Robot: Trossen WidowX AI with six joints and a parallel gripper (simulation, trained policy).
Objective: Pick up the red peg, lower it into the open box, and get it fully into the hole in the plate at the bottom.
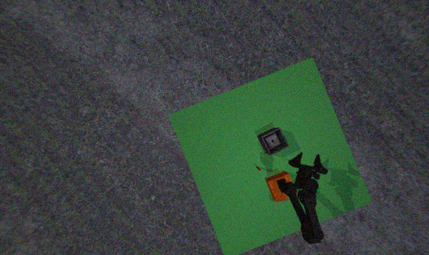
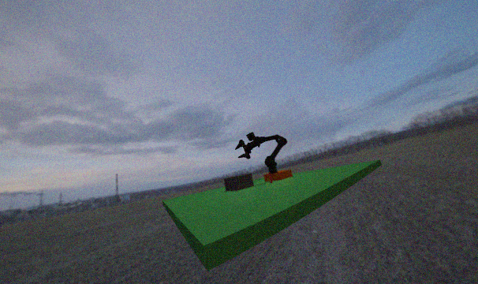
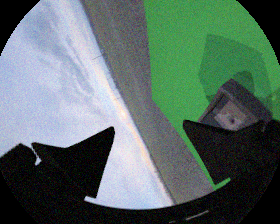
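Right now the red peg is 10 cm behind my gripper tip, 26 cm to the left of it and 26 cm below it. The rest, counted from my gripper tip: grey box 8 cm ahead, 9 cm to the left, 27 cm below.
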